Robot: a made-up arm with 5 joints.
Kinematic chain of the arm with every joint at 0, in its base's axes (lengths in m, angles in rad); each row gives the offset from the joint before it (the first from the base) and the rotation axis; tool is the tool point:
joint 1: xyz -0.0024 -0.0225 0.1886 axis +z
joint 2: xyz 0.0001 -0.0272 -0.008 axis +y
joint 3: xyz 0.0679 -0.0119 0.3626 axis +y
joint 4: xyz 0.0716 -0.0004 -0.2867 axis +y
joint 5: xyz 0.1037 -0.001 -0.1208 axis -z
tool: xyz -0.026 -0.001 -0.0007
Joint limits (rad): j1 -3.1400..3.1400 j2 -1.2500..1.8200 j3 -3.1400..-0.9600 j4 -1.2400..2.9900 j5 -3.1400..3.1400
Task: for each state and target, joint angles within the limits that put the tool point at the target. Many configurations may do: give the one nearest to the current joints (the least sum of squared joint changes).
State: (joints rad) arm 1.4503 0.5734 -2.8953 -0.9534 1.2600
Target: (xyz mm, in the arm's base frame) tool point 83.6 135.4 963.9
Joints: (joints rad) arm 1.1573 0.1230 -2.6851 -0.0985 1.3559
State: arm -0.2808 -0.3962 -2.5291 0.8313 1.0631
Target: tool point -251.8 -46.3 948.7
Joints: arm 0.0228 -0.5829 -2.6740 0.7357 1.0749
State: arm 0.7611 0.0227 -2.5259 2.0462 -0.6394
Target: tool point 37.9 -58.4 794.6
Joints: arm 0.7472 -0.4541 -2.5750 2.2866 -0.4947
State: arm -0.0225 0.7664 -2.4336 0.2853 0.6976
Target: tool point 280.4 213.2 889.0
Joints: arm 0.7596 0.4379 -2.8544 -0.0165 0.7327
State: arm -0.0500 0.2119 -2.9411 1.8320 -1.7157
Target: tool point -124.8 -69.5 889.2
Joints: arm -0.1630 -0.3695 -3.1400 1.9654 -1.6779
